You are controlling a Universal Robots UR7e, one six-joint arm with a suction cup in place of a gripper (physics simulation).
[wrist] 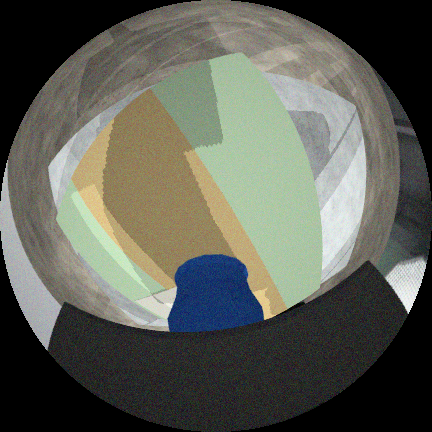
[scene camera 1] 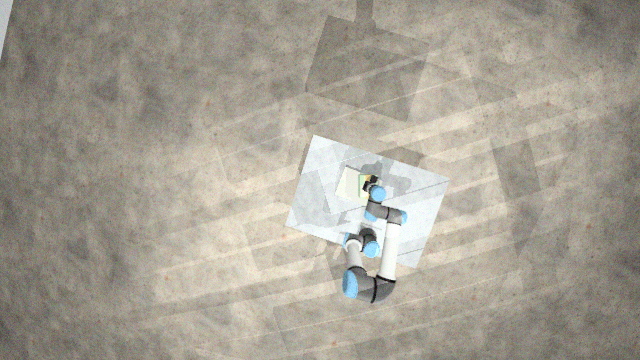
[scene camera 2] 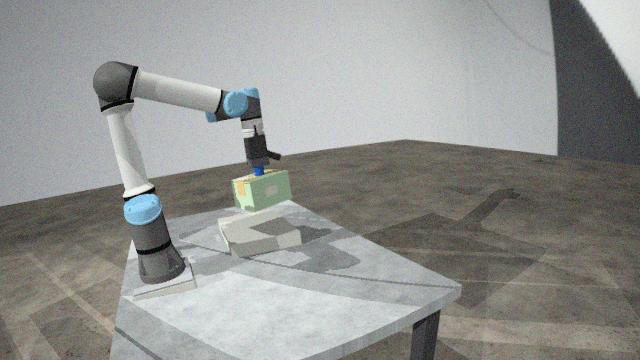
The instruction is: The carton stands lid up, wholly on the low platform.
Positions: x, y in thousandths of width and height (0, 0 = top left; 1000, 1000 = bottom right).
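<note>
Pale green carton (scene camera 2: 396, 538), also in the wrist view (wrist: 480, 374): held by the suction cup (wrist: 492, 677), touching nothing else.
</note>
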